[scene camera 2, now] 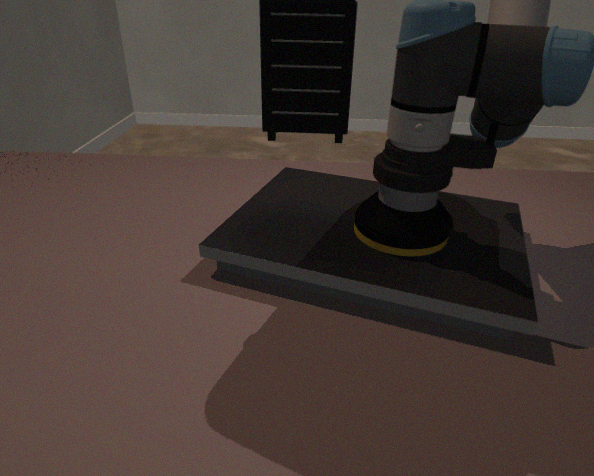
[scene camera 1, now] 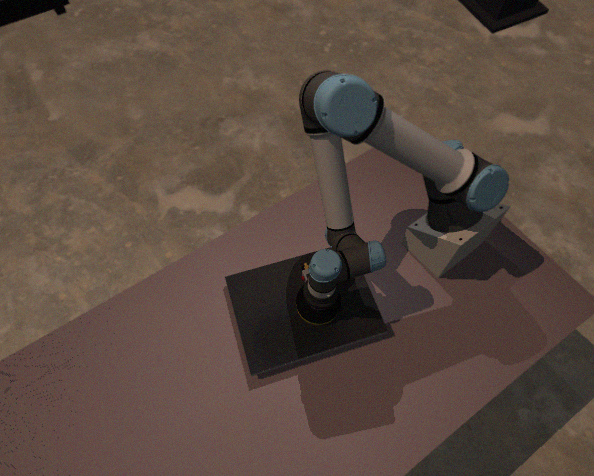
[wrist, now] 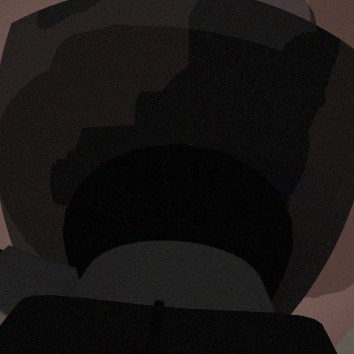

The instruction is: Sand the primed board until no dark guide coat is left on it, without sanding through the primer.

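Pixels of known places: arm's base, origin of its link: [scene camera 1: 454, 217].
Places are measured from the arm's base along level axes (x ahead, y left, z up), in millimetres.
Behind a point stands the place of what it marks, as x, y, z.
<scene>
The primed board [scene camera 1: 265, 320] @[617, 8, -115] [scene camera 2: 280, 215] @[632, 23, -115] [wrist: 100, 95] @[367, -11, -115] lies flat, raised on a darker base above the table. Its top looks dark grey to black all over. The arm's shadow covers its right part in both scene views, and I cannot tell guide coat from shadow there. My sander [scene camera 1: 318, 306] [scene camera 2: 403, 222] [wrist: 177, 195], a black round disc with a yellow rim, is upright over the board, right of its middle in scene camera 2. Its pad appears to rest on the surface; the surface under it is hidden. The sander has no fingers to judge.
The board stands on a reddish table [scene camera 1: 150, 400] @[978, 61, -157] [scene camera 2: 100, 325] @[783, 253, -158]. The robot's grey mounting block [scene camera 1: 430, 250] @[90, 39, -67] stands at the right in scene camera 1. A black drawer cabinet [scene camera 2: 307, 52] stands by the far wall. The arm's elbow is high above the table.
</scene>
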